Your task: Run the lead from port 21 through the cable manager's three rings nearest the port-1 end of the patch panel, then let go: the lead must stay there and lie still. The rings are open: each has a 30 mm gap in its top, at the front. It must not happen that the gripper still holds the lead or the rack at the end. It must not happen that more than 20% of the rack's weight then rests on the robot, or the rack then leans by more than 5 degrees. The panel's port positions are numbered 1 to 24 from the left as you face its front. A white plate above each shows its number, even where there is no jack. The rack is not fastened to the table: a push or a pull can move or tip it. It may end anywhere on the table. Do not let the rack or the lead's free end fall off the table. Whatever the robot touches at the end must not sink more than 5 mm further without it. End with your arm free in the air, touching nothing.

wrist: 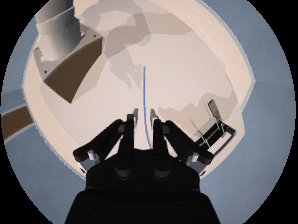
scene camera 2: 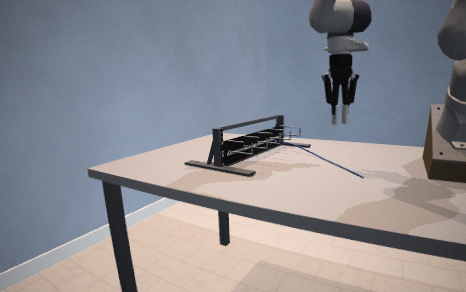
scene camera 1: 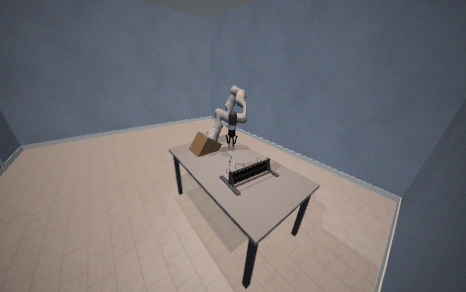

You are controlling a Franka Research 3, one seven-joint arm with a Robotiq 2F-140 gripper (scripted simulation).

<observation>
The pictures show: the gripper and a black rack.
The gripper shows as well in the wrist view.
</observation>
